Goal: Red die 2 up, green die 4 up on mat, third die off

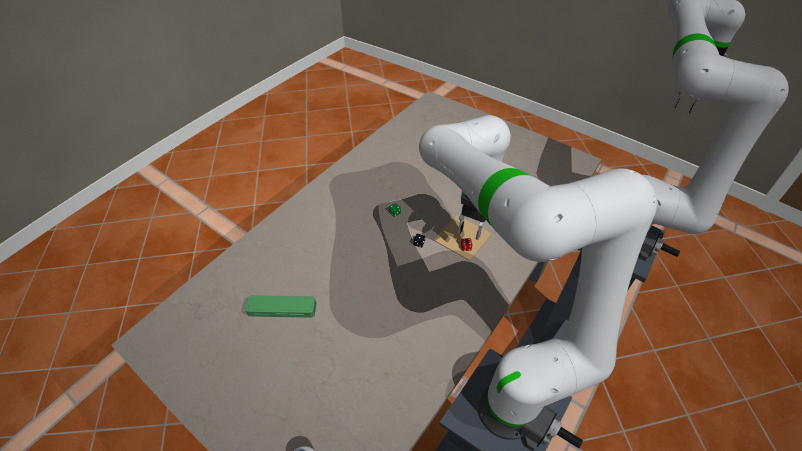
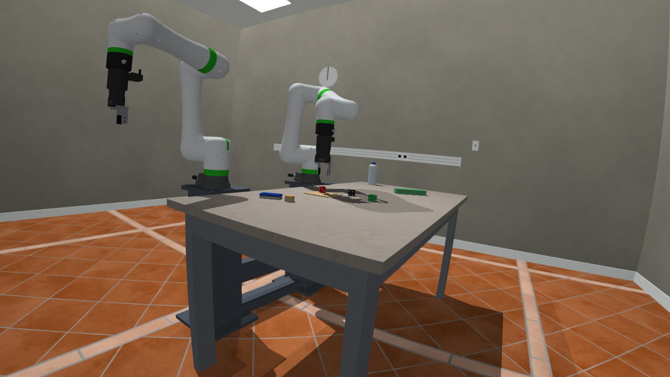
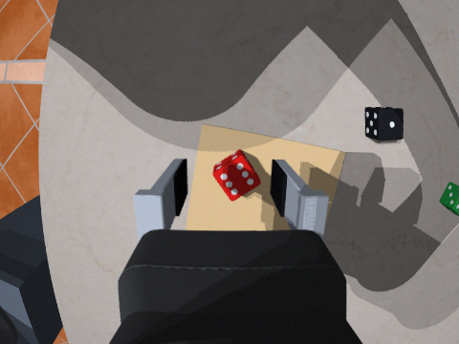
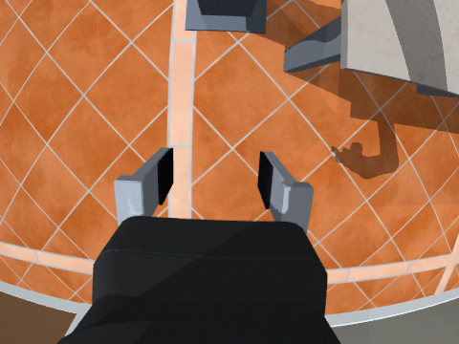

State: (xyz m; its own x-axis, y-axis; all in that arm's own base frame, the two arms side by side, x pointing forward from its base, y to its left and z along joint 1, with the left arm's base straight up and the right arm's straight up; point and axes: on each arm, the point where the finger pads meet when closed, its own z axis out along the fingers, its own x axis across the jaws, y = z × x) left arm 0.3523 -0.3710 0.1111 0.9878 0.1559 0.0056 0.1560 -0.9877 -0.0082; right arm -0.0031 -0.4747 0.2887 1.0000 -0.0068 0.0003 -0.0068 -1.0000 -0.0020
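Right now the red die is 10 mm ahead of my left hand, 20 mm to the right of it and 90 mm below it. From my left hand the other things lie so: tan mat: 50 mm ahead, 50 mm to the right, 110 mm below; green die: 290 mm ahead, 10 mm to the left, 100 mm below; black die: 140 mm ahead, 60 mm to the left, 100 mm below.
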